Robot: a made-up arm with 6 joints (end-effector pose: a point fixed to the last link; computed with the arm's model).
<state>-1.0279 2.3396 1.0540 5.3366 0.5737 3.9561</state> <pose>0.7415 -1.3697 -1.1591 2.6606 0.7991 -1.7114</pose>
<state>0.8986 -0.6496 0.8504 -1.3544 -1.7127 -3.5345</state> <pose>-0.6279 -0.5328 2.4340 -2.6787 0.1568 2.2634</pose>
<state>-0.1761 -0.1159 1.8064 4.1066 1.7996 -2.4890</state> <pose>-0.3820 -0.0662 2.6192 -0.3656 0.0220 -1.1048</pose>
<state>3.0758 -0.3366 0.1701 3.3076 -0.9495 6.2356</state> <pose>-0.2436 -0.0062 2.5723 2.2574 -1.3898 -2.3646</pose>
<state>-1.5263 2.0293 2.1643 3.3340 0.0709 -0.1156</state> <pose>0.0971 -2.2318 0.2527 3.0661 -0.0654 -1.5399</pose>
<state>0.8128 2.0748 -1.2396 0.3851 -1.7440 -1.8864</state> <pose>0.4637 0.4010 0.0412 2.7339 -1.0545 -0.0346</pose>
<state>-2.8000 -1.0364 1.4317 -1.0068 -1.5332 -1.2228</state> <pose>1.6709 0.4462 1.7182 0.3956 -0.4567 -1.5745</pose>
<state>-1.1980 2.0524 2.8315 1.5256 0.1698 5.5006</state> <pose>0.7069 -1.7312 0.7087 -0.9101 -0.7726 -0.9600</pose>
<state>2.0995 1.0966 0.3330 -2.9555 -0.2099 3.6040</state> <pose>-1.0803 1.8366 0.7419 -0.6205 0.5568 2.1449</pose>
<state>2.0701 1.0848 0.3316 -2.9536 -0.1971 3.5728</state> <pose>-1.0238 1.8646 0.7629 -0.5927 0.5591 2.1133</pose>
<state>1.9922 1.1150 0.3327 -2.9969 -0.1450 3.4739</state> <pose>-0.8732 1.9396 0.6958 -0.4600 0.6386 2.0182</pose>
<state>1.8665 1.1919 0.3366 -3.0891 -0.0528 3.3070</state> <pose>-0.6184 2.0285 0.5321 -0.2150 0.8026 1.8705</pose>
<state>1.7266 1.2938 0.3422 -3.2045 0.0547 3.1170</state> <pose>-0.3253 2.0674 0.3209 0.0928 1.0062 1.7330</pose>
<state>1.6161 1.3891 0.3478 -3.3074 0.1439 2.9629</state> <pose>-0.0967 2.0461 0.1303 0.4007 1.1826 1.6787</pose>
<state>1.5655 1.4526 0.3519 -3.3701 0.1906 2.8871</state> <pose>0.0036 2.0110 0.0081 0.6248 1.2833 1.7174</pose>
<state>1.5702 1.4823 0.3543 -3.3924 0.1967 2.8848</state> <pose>-0.0068 1.9937 -0.0472 0.6891 1.3142 1.7625</pose>
